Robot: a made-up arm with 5 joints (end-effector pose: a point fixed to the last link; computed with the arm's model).
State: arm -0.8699 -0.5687 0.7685 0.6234 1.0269
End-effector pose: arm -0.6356 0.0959 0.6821 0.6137 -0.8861 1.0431
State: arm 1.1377 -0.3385 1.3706 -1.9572 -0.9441
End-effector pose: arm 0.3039 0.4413 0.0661 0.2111 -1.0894 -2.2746
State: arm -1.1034 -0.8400 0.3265 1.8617 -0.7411
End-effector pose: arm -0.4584 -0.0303 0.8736 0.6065 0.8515 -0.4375
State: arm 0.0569 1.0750 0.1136 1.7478 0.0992
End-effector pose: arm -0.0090 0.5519 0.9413 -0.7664 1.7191 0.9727
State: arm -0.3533 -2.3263 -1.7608 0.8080 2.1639
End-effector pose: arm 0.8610 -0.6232 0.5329 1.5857 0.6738 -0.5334
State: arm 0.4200 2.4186 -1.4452 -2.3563 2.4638
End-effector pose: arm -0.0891 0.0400 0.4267 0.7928 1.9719 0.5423
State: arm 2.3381 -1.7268 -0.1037 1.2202 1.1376
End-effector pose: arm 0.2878 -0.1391 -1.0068 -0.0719 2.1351 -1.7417
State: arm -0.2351 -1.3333 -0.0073 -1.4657 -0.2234
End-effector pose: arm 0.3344 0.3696 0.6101 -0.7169 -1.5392 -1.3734
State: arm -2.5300 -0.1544 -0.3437 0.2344 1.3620
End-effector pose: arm -0.4740 0.7885 -0.5864 -1.3116 -1.7872 0.2991
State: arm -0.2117 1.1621 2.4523 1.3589 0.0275
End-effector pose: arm 0.2728 0.2833 0.0151 -1.3174 -1.7675 -2.0881
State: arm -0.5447 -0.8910 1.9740 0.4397 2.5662
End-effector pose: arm -0.2357 0.0890 0.0084 0.4672 2.6721 -1.5652
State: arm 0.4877 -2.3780 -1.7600 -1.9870 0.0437
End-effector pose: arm 0.4596 -0.1402 0.1463 -1.4591 0.8509 0.2088
